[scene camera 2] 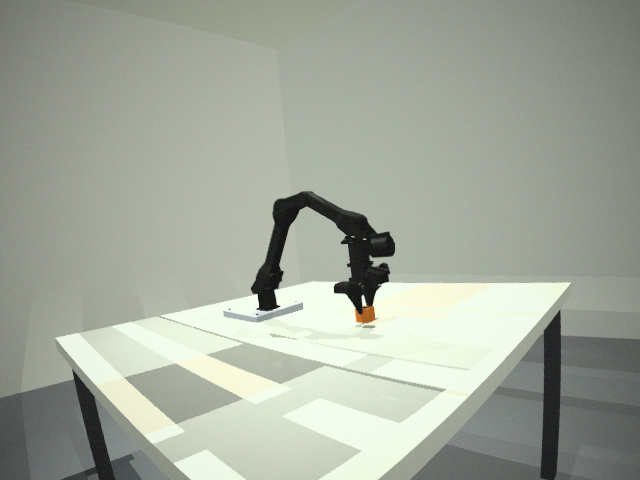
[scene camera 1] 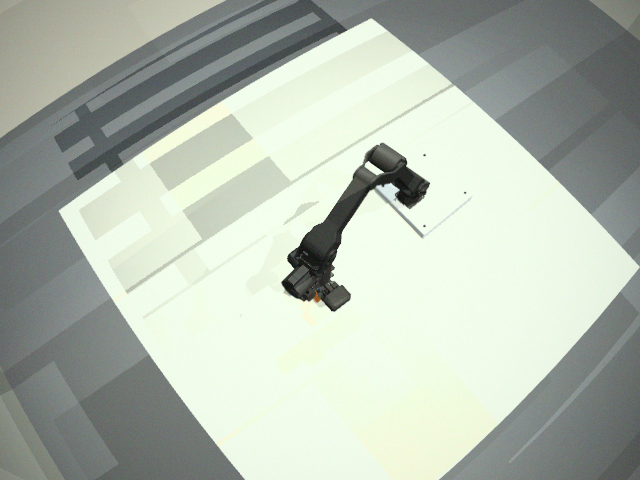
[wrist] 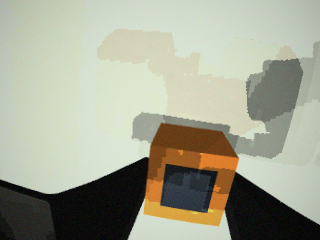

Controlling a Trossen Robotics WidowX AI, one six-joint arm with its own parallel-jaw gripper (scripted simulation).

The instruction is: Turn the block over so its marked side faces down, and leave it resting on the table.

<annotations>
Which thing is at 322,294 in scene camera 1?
The gripper.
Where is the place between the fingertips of the gripper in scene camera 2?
365,312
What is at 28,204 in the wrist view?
The gripper.
</annotations>
